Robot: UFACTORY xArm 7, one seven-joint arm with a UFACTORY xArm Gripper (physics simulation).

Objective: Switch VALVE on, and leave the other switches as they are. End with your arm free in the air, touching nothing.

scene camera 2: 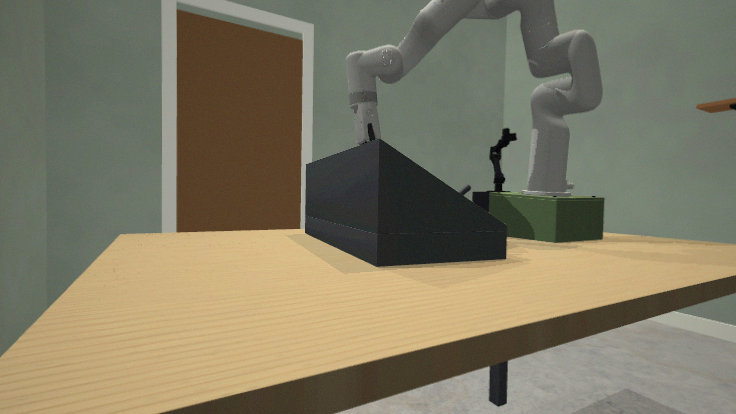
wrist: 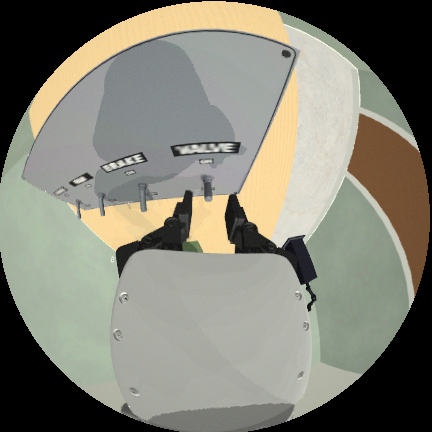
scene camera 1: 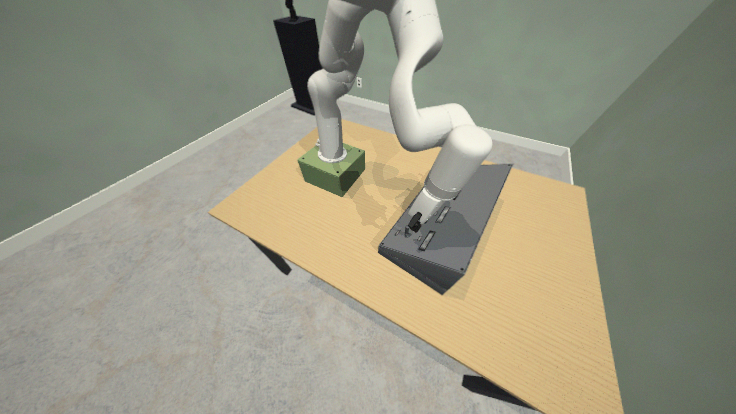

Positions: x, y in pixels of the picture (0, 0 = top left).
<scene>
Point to a grey sloped switch panel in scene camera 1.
At 439, 254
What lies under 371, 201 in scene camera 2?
A grey sloped switch panel.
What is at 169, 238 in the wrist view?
The gripper.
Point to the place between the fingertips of the gripper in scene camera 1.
At 417, 224
</scene>
